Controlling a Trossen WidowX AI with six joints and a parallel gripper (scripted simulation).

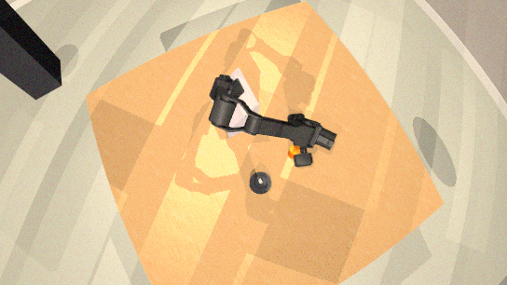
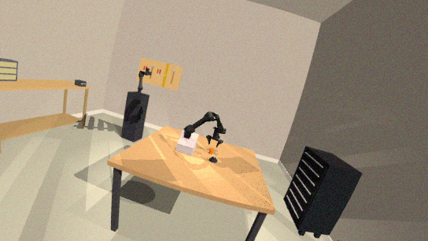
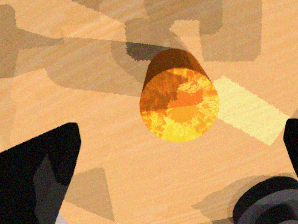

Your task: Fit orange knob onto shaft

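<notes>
My gripper tip is now 4 cm above the orange knob. Also, from my gripper tip: dark round pedestal (6 cm ahead, 17 cm to the right, 6 cm below).
</notes>
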